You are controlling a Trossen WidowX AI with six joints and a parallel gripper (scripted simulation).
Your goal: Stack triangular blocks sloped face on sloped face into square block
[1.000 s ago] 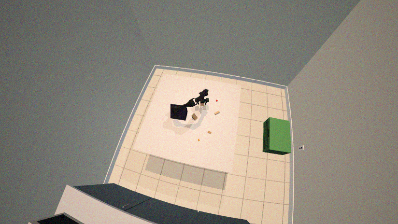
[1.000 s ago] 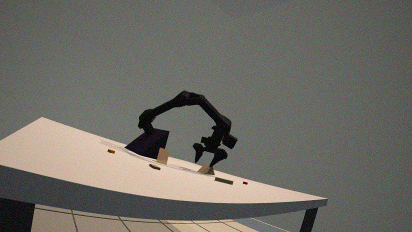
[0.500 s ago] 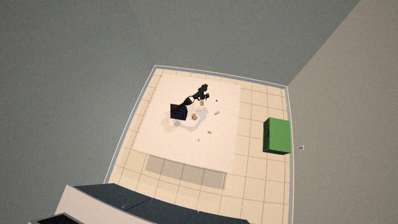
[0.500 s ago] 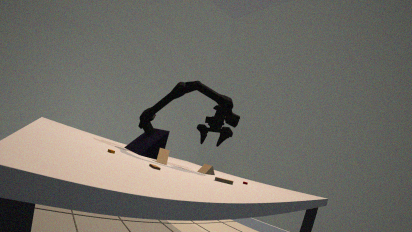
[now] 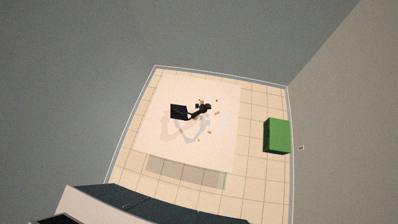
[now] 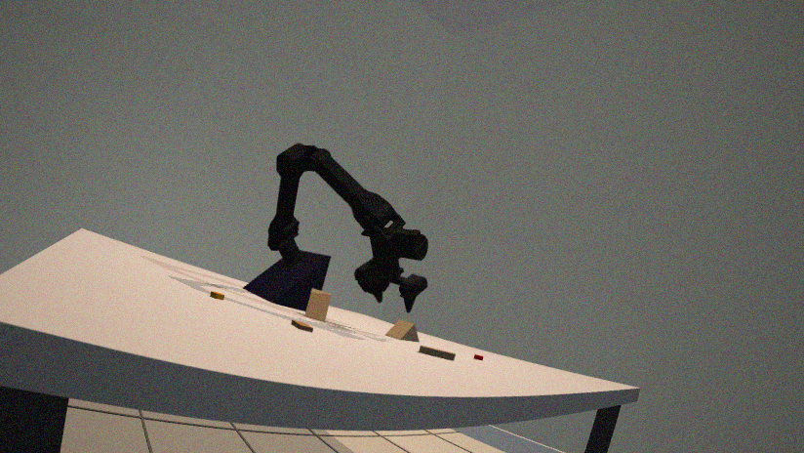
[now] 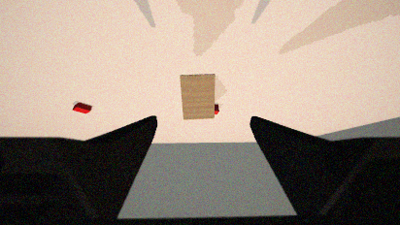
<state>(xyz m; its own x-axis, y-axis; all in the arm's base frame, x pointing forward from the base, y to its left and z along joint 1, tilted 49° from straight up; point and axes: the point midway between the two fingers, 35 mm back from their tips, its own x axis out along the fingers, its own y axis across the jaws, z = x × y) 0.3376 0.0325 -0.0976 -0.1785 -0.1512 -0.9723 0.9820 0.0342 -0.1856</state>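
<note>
Right now the triangular block is 7 cm to the left of my gripper tip, 5 cm below it and 1 cm behind it. Also, from my gripper tip: flat tan block: 22 cm ahead, 7 cm below, 6 cm to the right; small orange piece: 47 cm to the right, 7 cm below, 2 cm ahead.
</note>
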